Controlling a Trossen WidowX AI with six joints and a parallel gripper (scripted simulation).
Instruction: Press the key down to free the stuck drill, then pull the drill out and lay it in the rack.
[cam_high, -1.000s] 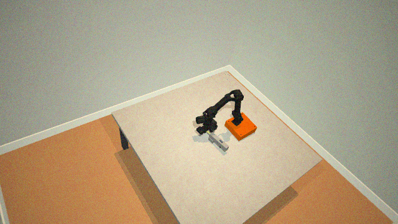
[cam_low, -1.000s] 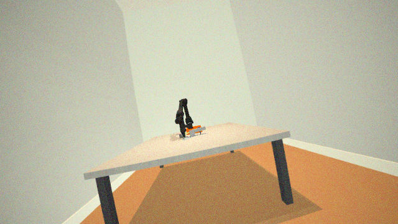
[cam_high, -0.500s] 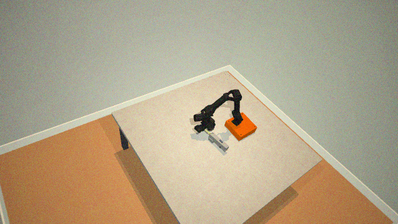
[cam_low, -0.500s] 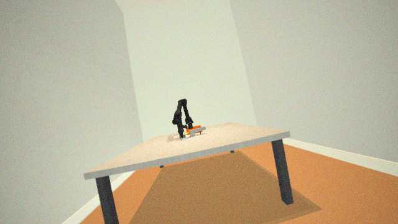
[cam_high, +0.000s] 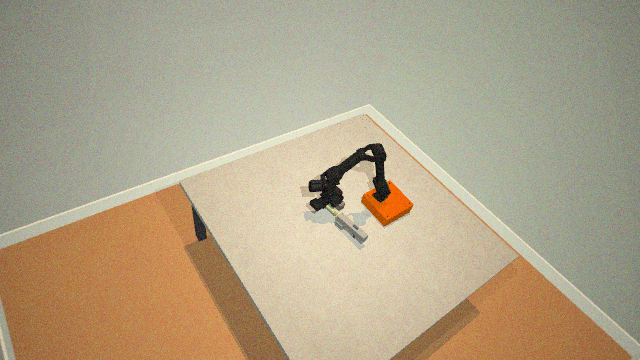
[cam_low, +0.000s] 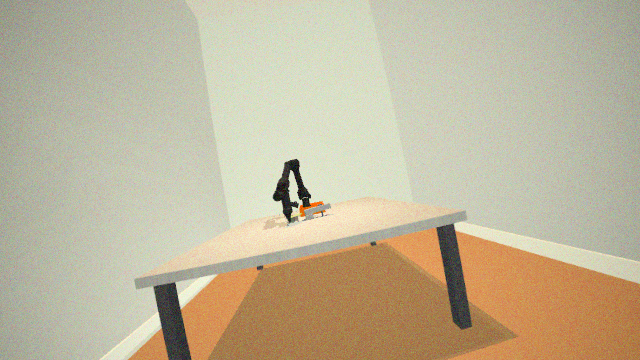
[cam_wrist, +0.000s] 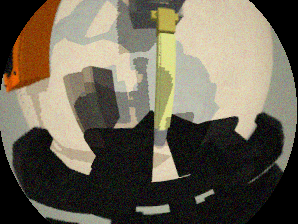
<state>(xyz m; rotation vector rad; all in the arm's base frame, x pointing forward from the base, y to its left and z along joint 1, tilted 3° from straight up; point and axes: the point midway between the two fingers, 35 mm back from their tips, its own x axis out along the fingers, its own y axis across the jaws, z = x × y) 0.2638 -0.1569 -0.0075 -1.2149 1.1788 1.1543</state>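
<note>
My gripper tip is 4 cm to the right of the yellow-green drill and 4 cm below it. The rest, counted from my gripper tip: rack: 7 cm behind, 3 cm to the left, 1 cm above.
</note>
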